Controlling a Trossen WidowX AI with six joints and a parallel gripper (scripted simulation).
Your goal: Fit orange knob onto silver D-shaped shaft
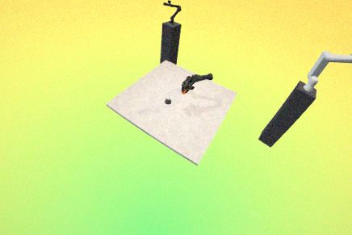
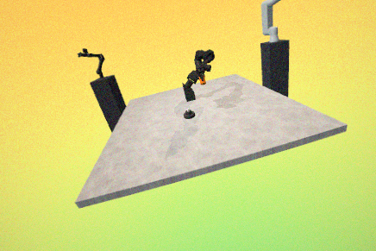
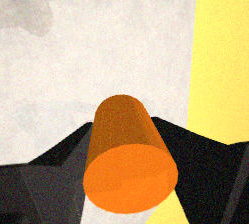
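Now: the orange knob 3 cm above my gripper tip and 2 cm behind it. From my gripper tip the other things lie so: silver shaft (17 cm below, 15 cm to the right, 9 cm ahead).
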